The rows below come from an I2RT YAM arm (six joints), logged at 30 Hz.
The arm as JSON. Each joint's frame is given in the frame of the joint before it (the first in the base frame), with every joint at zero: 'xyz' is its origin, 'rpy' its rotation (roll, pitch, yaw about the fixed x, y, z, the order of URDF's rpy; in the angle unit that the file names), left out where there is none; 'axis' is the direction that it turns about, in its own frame. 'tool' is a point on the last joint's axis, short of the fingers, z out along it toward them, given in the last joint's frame.
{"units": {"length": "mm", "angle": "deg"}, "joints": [
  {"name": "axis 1", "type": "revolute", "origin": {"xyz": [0.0, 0.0, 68.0]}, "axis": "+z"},
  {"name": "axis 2", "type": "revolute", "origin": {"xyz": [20.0, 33.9, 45.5]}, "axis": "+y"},
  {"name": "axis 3", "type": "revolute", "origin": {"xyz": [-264.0, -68.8, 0.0]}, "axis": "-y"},
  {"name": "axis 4", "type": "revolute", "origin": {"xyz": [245.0, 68.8, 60.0]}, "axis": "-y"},
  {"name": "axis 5", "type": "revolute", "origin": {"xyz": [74.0, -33.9, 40.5]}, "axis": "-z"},
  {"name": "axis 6", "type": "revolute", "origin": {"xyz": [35.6, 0.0, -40.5]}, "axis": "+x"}
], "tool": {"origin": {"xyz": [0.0, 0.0, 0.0], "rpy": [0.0, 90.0, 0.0]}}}
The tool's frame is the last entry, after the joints.
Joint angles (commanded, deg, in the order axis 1, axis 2, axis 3, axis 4, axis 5, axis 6), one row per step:
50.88 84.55 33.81 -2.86 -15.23 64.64
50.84 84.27 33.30 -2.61 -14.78 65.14
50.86 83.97 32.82 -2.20 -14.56 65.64
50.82 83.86 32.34 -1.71 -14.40 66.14
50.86 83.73 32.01 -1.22 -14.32 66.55
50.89 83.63 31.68 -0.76 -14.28 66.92
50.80 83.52 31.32 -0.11 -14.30 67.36
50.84 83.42 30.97 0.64 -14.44 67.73
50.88 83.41 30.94 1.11 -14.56 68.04
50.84 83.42 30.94 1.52 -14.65 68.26
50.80 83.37 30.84 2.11 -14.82 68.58
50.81 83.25 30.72 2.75 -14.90 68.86
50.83 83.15 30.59 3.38 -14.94 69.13
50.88 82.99 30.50 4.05 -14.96 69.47
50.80 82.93 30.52 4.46 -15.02 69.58
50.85 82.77 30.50 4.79 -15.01 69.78
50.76 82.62 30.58 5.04 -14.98 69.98
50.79 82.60 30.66 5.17 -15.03 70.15
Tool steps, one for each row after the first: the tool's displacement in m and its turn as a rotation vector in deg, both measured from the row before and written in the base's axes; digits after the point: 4 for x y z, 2 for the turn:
-0.0008 -0.0017 -0.0010 -0.13 0.01 -0.70
-0.0009 -0.0012 -0.0005 0.15 0.02 -0.50
-0.0006 -0.0012 -0.0012 0.10 0.13 -0.52
-0.0005 -0.0005 -0.0004 0.26 0.02 -0.33
-0.0005 -0.0005 -0.0006 0.22 0.06 -0.28
-0.0001 -0.0007 -0.0005 0.40 0.03 -0.42
-0.0005 -0.0002 -0.0003 0.53 0.00 -0.16
0.0002 0.0006 0.0005 0.47 -0.02 -0.12
0.0005 0.0004 0.0005 0.40 -0.06 -0.15
0.0003 0.0003 0.0005 0.56 -0.04 -0.17
0.0002 0.0003 0.0007 0.59 -0.18 -0.15
0.0001 0.0003 0.0006 0.54 -0.18 -0.15
0.0001 0.0005 0.0011 0.65 -0.23 -0.18
0.0007 0.0003 0.0009 0.43 -0.20 -0.12
0.0000 0.0004 0.0010 0.40 -0.17 -0.10
0.0007 0.0002 0.0013 0.40 -0.19 -0.25
0.0002 0.0005 0.0006 0.24 0.00 -0.06

